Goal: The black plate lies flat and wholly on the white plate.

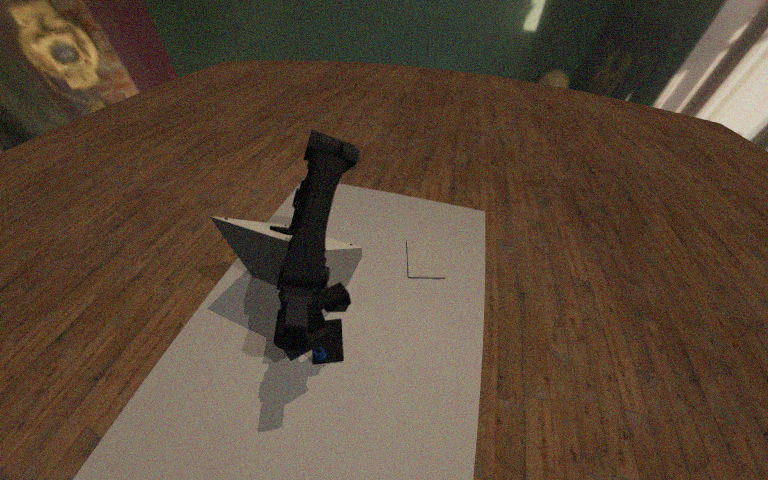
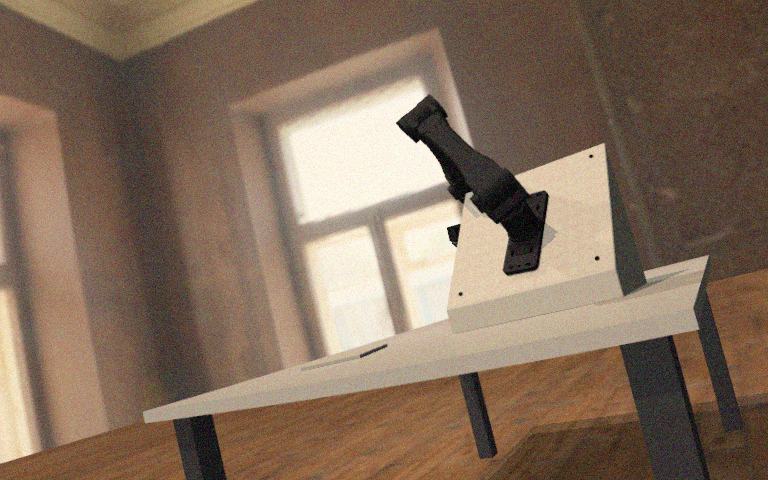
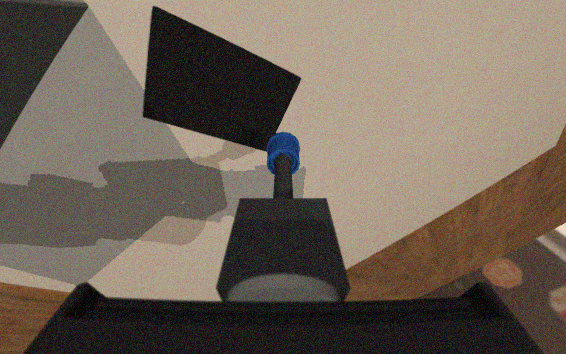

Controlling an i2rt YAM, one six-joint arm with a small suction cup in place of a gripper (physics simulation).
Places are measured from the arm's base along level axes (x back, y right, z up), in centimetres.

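Where they show: hand, tool point: (image 1: 320, 355) (image 3: 283, 147); arm's base, link origin: (image 2: 527, 232).
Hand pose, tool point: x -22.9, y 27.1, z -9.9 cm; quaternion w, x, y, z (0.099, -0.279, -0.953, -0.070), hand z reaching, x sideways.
Observation:
Each offset is from my tool point to the top centre of the thing. Level surfaces: height alone.
The black plate @(dz -4.7, dx +2.0, dy -5.2 cm) (image 1: 334, 338) (image 3: 214, 79) is a thin dark square lying flat on the white table top @(dz -5.6 cm) (image 1: 399, 392), just in front of the arm. The white plate @(dz -5.0, dx -15.1, dy -45.7 cm) (image 1: 434, 255) lies flat farther back and to the right. The two plates lie well apart. My blue suction cup (image 1: 319, 354) (image 3: 283, 150) points down at the near corner of the black plate. I cannot tell whether it touches the plate. Nothing hangs from it.
The arm stands on a white wedge-shaped mount (image 1: 253, 248) (image 2: 580, 216) at the table's left side. The table @(dz -5.6 cm) (image 2: 529, 335) has dark legs and stands on a wooden floor (image 1: 580, 207). The arm's shadows fall on the table to the left of the black plate.

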